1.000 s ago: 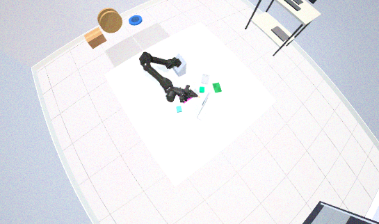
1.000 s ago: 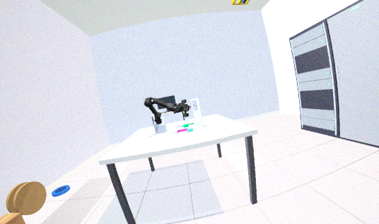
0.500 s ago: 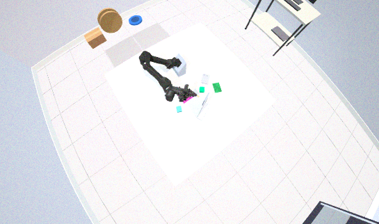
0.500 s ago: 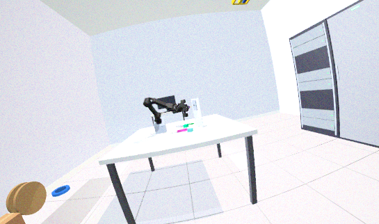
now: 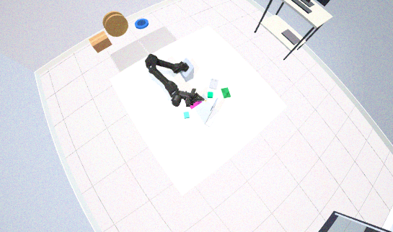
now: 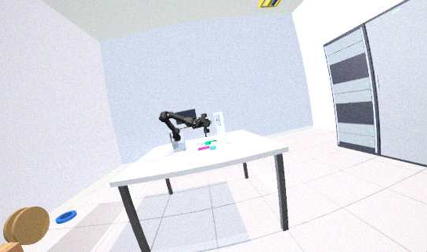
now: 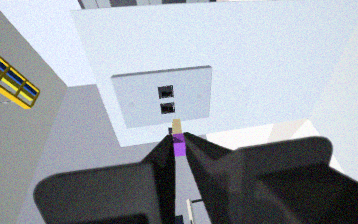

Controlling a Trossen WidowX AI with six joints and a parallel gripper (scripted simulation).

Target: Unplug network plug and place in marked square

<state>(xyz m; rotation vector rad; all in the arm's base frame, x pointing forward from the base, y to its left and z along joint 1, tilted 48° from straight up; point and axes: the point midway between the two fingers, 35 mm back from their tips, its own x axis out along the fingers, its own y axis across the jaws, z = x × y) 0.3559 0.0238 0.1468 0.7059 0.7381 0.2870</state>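
My gripper tip is now 8 cm short of the upright panel, 4 cm to the right of it and 10 cm above it. Round my gripper tip: green block: 8 cm behind, 15 cm to the left, 23 cm below; then purple network plug: right at my gripper tip; then cyan block: 3 cm behind, 14 cm to the right, 23 cm below.
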